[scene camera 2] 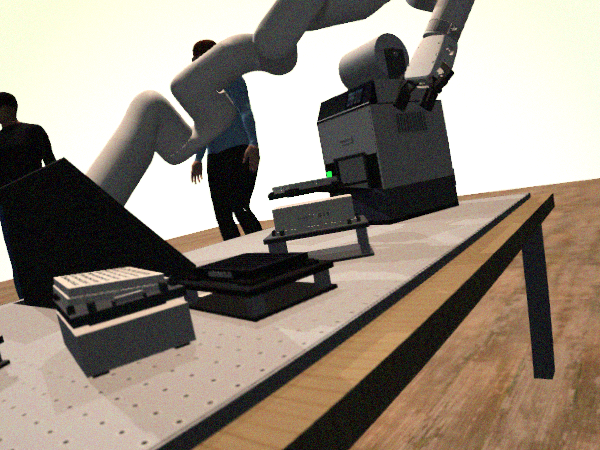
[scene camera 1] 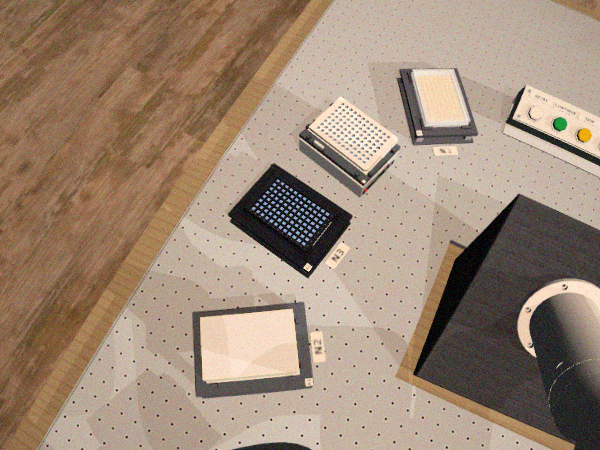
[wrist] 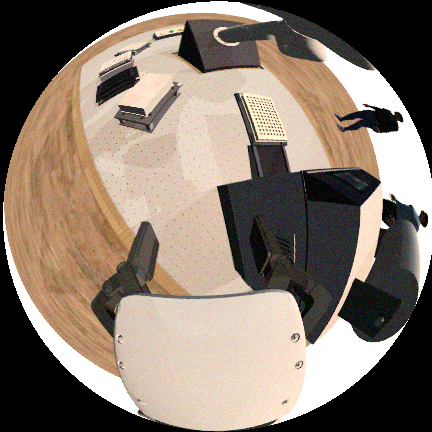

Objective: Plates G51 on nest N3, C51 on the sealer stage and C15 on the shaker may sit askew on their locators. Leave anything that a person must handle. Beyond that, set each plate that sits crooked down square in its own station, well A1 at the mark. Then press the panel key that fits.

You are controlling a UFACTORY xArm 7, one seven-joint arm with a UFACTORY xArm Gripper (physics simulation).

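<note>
Plate G51 (scene camera 1: 292, 212) (scene camera 2: 265, 262) (wrist: 117, 82), black with blue wells, lies on the black nest N3 (scene camera 1: 273, 172); its exact seating is hard to tell. White plate C15 (scene camera 1: 354, 134) (scene camera 2: 112, 280) (wrist: 116, 62) is on the shaker (scene camera 1: 330, 166) (scene camera 2: 130, 337) and looks tilted against its top in the scene camera 2 view. Plate C51 (scene camera 2: 302, 187) (wrist: 265, 118) is on the sealer stage (wrist: 270, 161); I cannot tell whether it is level. My gripper (scene camera 2: 417, 95) (wrist: 201, 230) is open and empty, high by the sealer (scene camera 2: 410, 145) (wrist: 267, 200). The key panel (scene camera 1: 555, 127) (wrist: 169, 33) has white, green and amber keys.
A cream block (scene camera 1: 249, 344) (scene camera 2: 314, 214) (wrist: 146, 94) sits on nest N2 (scene camera 1: 250, 387). A clear-rimmed plate (scene camera 1: 441, 97) sits on nest N1 (scene camera 1: 442, 132). The dark arm base (scene camera 1: 500, 300) (scene camera 2: 75, 235) (wrist: 217, 47) stands beside them. Two people (scene camera 2: 232, 165) (scene camera 2: 22, 145) stand beyond the table.
</note>
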